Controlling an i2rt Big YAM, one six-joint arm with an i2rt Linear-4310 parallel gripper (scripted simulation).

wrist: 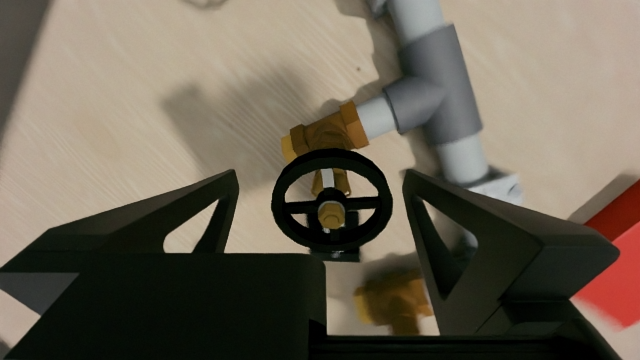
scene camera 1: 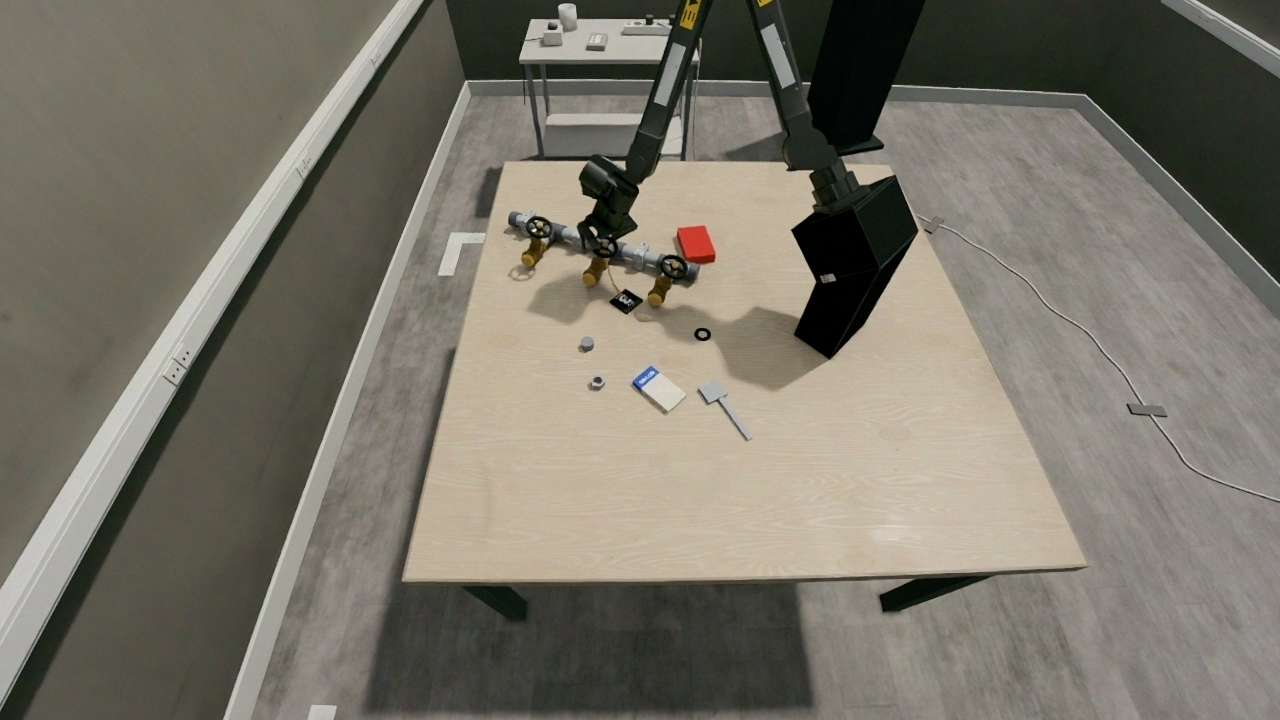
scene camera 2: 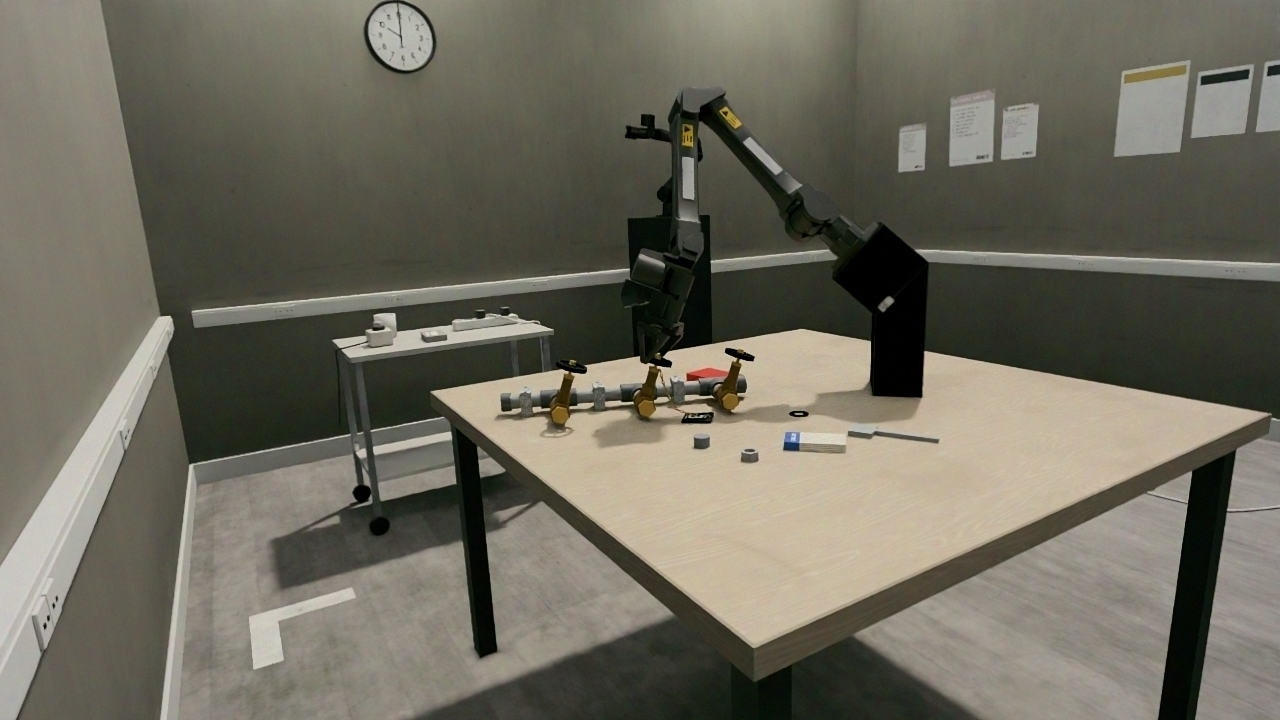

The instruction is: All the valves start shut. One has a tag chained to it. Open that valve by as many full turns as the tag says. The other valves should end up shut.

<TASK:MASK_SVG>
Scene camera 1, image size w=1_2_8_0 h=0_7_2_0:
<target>gripper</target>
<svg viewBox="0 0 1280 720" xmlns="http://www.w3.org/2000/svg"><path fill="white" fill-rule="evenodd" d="M630 211L623 214L617 213L608 205L606 200L608 210L602 223L598 221L593 213L588 214L583 221L578 222L576 228L581 241L581 250L584 254L600 245L594 237L595 234L590 229L592 226L597 231L596 234L600 239L612 234L612 238L616 241L636 231L638 225L629 215Z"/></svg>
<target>red block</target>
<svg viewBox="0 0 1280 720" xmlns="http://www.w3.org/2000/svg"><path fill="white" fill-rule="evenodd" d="M705 225L677 228L677 239L684 260L697 264L715 262L716 252Z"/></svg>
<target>blue-and-white box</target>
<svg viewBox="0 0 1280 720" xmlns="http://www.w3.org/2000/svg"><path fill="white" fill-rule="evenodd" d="M650 366L633 380L633 385L669 414L686 398L687 394L654 367Z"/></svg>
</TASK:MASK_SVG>
